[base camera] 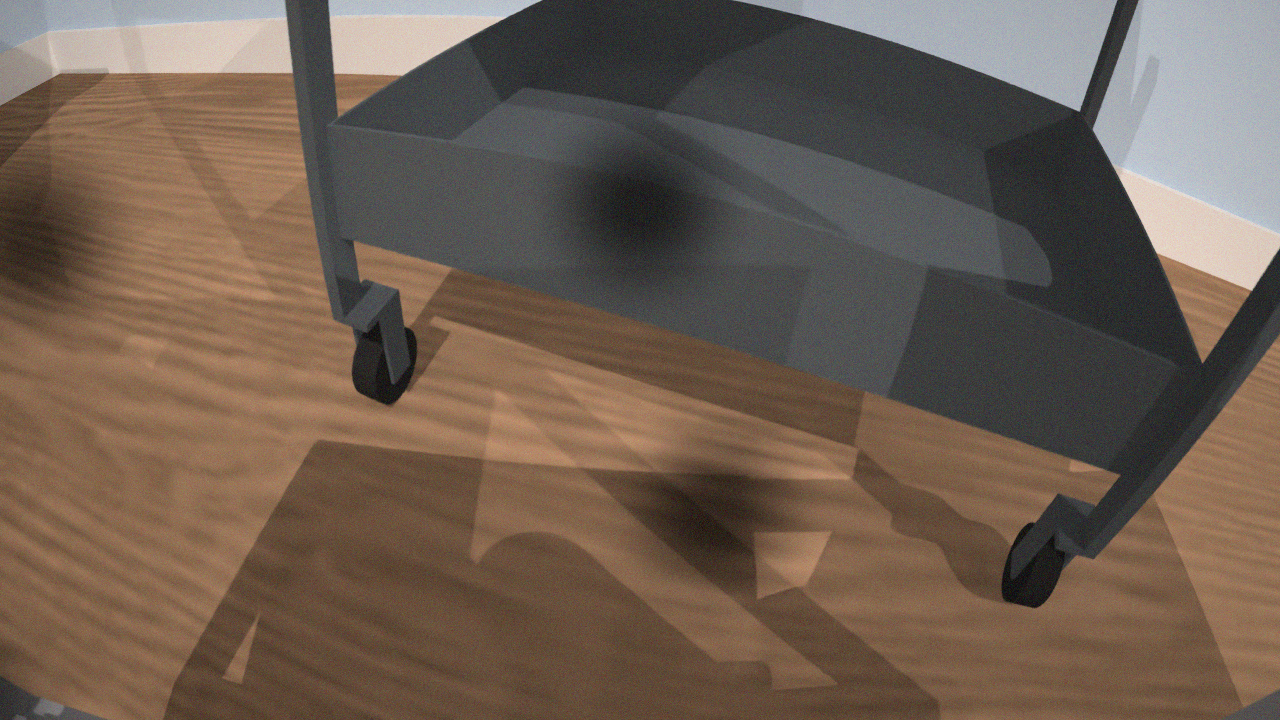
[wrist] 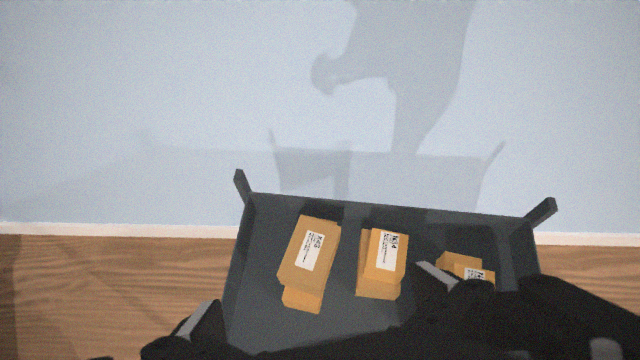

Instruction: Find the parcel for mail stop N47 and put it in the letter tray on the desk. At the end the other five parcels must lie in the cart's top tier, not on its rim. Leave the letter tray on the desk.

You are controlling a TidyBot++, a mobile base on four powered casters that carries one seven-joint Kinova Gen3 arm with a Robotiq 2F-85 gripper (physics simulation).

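Places are measured from the arm's base along level axes (x back, y right, z up), in centimetres.
Pixels of known places: gripper, fingertip midpoint: point(wrist: 319, 302).
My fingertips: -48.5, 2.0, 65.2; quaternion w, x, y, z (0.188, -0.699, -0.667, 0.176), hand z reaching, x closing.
Ahead of a thing's pixels: the offset from my fingertips to its top centre, as dx, dy, dz. "pt": to the spot under its first point. Level surfaces: height alone.
In the wrist view, the cart's top tier {dz -38.6} point(wrist: 257, 280) holds parcels in three stacks. A left upper parcel {-12.1, +0.8, -28.4} point(wrist: 290, 260) lies on a lower parcel {-12.4, +0.7, -33.4} point(wrist: 302, 300). A middle upper parcel {-9.7, +10.9, -28.6} point(wrist: 399, 270) lies over another parcel {-10.0, +10.6, -33.6} point(wrist: 377, 290). At the right, a labelled parcel {-2.4, +19.7, -28.4} point(wrist: 490, 276) lies against another parcel {-2.1, +19.7, -33.4} point(wrist: 457, 260), partly hidden behind the right finger. The labels are too blurred to read in full. My gripper point(wrist: 319, 302) is open and empty, with its fingers spread in front of the tier. The letter tray and the desk do not show.
In the base camera view, the cart's lower tier {pt +10.6, -5.3, -87.5} point(base camera: 554, 214) stands close ahead, with casters point(base camera: 384, 362) point(base camera: 1033, 565) on the wooden floor. Corner posts point(wrist: 242, 185) point(wrist: 542, 212) rise at the tier's far corners. A pale blue wall point(wrist: 150, 75) stands behind the cart.
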